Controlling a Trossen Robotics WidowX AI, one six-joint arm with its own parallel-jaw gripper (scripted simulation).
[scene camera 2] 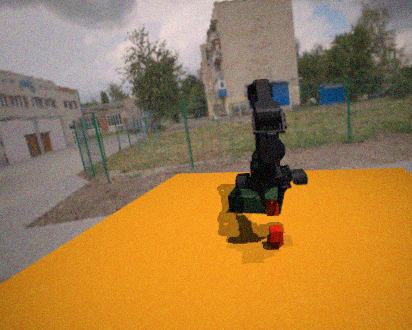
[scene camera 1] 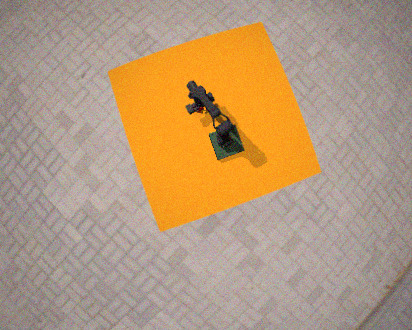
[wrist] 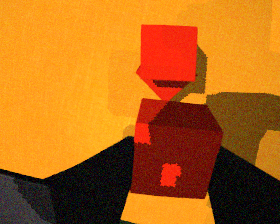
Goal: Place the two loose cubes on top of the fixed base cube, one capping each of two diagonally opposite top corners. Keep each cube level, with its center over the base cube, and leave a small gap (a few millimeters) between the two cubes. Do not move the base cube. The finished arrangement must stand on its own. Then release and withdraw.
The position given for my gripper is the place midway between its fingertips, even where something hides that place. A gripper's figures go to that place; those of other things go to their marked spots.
Labels:
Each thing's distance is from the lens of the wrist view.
my gripper (wrist: 172,149): 10 cm
red cube (wrist: 176,143): 9 cm
red cube (wrist: 167,52): 14 cm

